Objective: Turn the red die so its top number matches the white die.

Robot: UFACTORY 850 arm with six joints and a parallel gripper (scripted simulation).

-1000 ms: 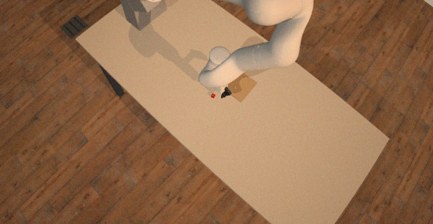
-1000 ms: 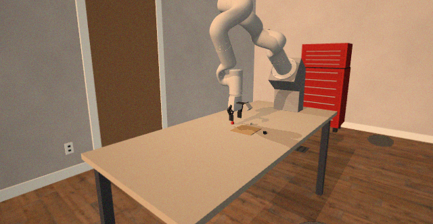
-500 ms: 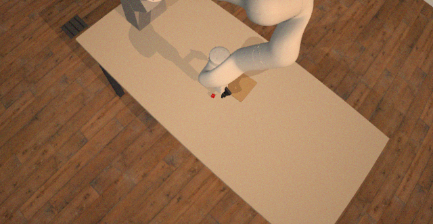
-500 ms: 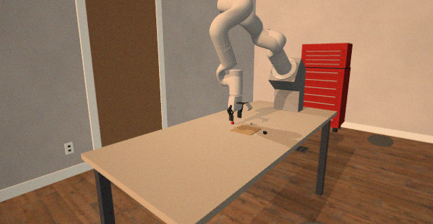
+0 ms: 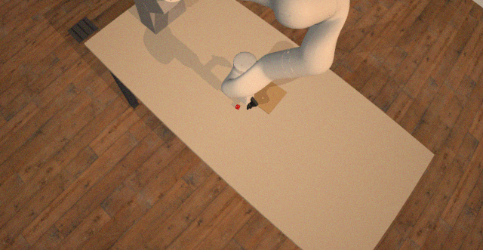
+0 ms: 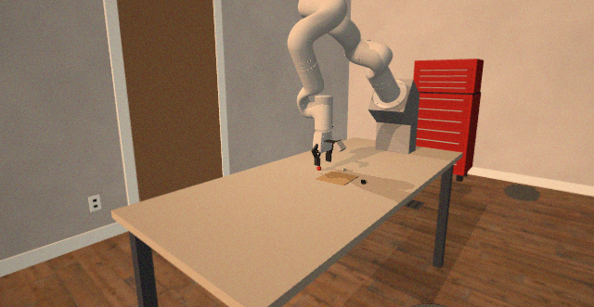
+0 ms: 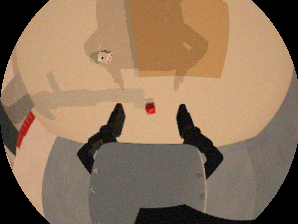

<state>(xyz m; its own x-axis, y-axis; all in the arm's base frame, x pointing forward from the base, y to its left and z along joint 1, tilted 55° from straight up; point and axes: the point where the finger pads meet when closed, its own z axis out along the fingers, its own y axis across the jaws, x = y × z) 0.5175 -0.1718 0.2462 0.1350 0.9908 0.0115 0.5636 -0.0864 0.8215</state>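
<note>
My gripper is now 40 mm above the red die, 20 mm to the left of it and 10 mm past it. The rest, counted from my hand: black die 220 mm to the left, 90 mm ahead, 40 mm below; white die 90 mm to the left, 40 mm below, 40 mm behind; mat 100 mm to the left, 70 mm ahead, 40 mm below.
</note>
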